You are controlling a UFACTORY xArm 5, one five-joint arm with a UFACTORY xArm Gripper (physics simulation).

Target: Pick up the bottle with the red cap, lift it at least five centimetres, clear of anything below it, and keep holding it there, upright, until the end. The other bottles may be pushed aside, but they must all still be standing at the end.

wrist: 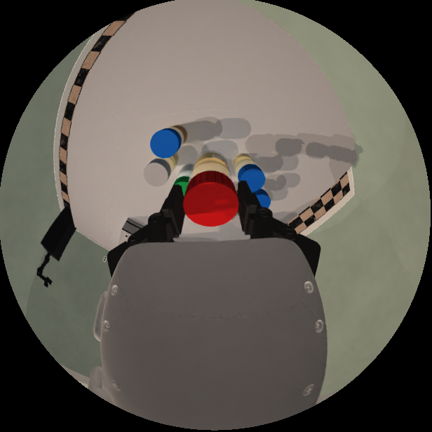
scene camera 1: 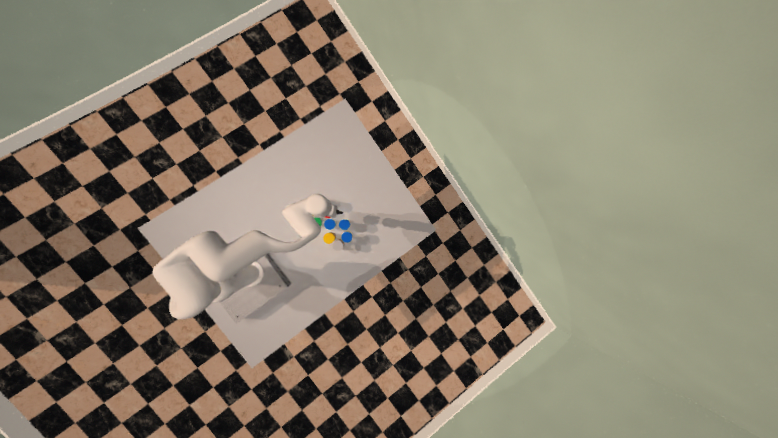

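Seen in the pictures: arm's base, origin of the base link: (scene camera 1: 250,273).
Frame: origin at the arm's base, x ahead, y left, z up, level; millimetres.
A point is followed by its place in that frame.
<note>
My gripper (scene camera 1: 333,213) {z 158, x 504, y 19 mm} (wrist: 210,194) is shut on the bottle with the red cap (scene camera 1: 327,217) {z 169, x 485, y -7 mm} (wrist: 211,204), one black finger on each side of it in the wrist view. The bottle looks upright; its pale body shows beyond the cap. It looks raised, with its base nearer the camera than the bases of the other bottles; the exact height is hard to tell. In the scene view, the arm's wrist hides most of it, and a sliver of red shows beside the black finger.
Standing bottles have blue caps (scene camera 1: 344,224) {z 37, x 521, y -76 mm} (scene camera 1: 329,224) {z 38, x 460, y -31 mm} (scene camera 1: 346,237) {z 38, x 490, y -137 mm} (wrist: 251,178) (wrist: 166,143), a yellow cap (scene camera 1: 328,238) {z 37, x 414, y -87 mm}, a green cap (scene camera 1: 317,221) {z 38, x 421, y 16 mm} (wrist: 182,185) and a grey cap (wrist: 157,172). Green and one blue are close beside the fingers in the wrist view.
</note>
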